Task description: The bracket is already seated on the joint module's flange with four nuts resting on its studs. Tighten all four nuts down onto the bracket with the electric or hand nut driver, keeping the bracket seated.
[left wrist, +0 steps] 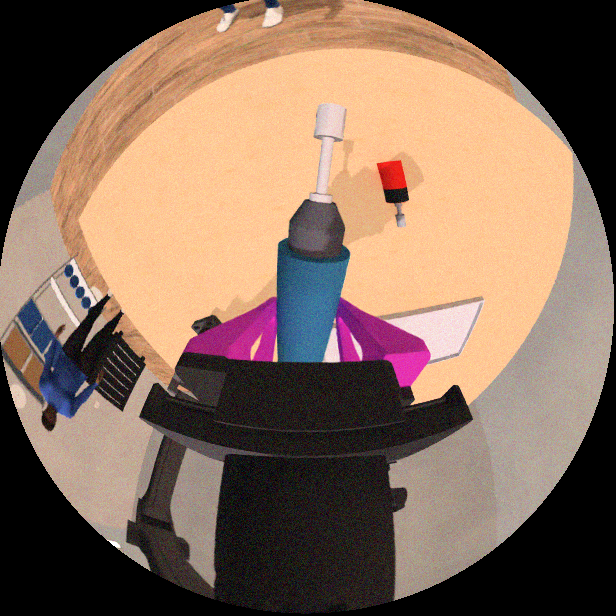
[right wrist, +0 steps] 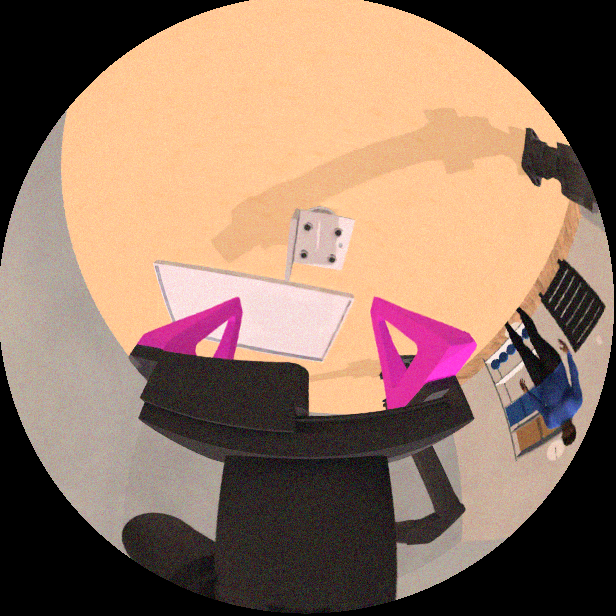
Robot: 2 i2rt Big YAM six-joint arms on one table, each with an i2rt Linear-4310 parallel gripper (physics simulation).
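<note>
My left gripper (left wrist: 310, 330) is shut on the electric nut driver (left wrist: 313, 275), a teal body with a grey nose and a white shaft ending in a white socket (left wrist: 329, 121). The driver points out over the tan table, above its surface. A red and black hand nut driver (left wrist: 393, 186) lies on the table to the right of the socket. In the right wrist view the light grey bracket (right wrist: 321, 237) with four dark nuts sits on the joint module beyond a white mat (right wrist: 258, 309). My right gripper (right wrist: 304, 333) is open and empty, hovering near the mat.
The white mat also shows in the left wrist view (left wrist: 442, 327) behind my left fingers. The other arm's dark link (right wrist: 554, 163) and its long shadow cross the table at the far right. The wooden table edge (left wrist: 114, 149) curves round on the left.
</note>
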